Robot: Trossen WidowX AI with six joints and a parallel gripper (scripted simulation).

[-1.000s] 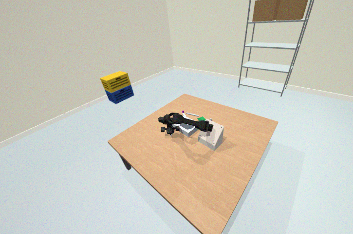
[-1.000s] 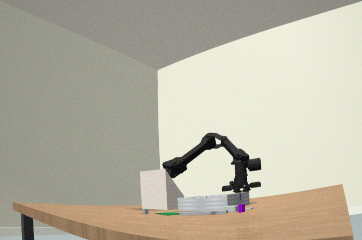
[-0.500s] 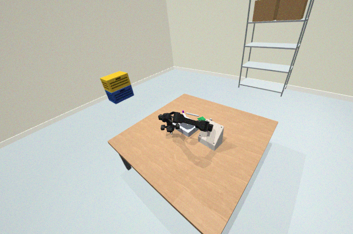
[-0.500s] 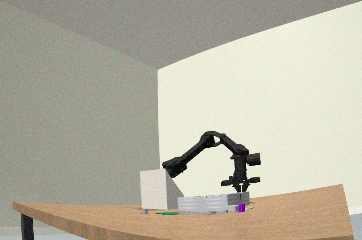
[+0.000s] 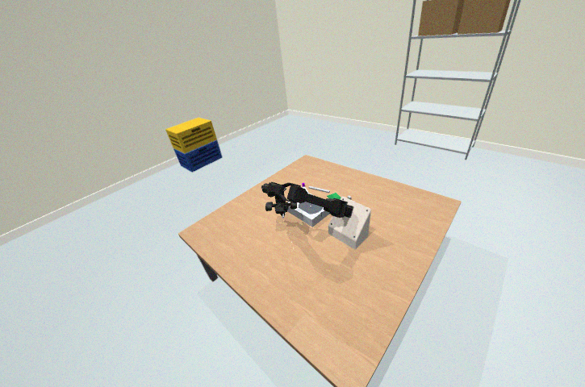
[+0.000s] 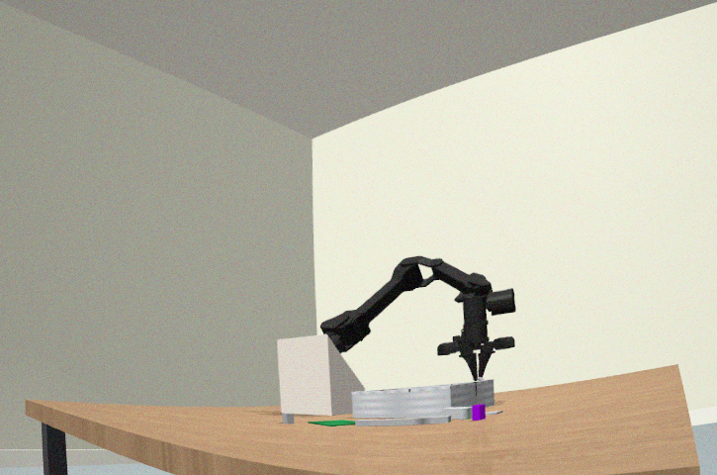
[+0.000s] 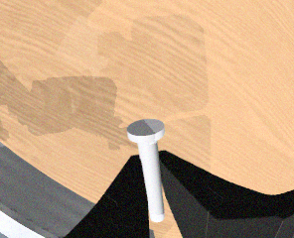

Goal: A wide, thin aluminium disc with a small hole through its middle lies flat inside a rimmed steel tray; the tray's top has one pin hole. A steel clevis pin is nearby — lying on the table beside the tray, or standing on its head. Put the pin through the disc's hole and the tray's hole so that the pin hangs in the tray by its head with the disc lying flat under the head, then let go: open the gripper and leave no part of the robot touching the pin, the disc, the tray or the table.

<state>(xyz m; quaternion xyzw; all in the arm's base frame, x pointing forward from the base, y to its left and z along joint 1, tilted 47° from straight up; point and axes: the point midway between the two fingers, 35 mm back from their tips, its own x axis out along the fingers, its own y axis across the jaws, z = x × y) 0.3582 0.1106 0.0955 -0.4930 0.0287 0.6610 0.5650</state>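
Right now the aluminium disc is 80 mm behind my gripper tip and 170 mm to the right of it. Also, from my gripper tip: steel clevis pin (10 mm to the right, 10 mm above); then steel tray (60 mm behind, 170 mm to the right, 20 mm below); then flat grey piece (140 mm ahead, 310 mm to the right, 60 mm below).
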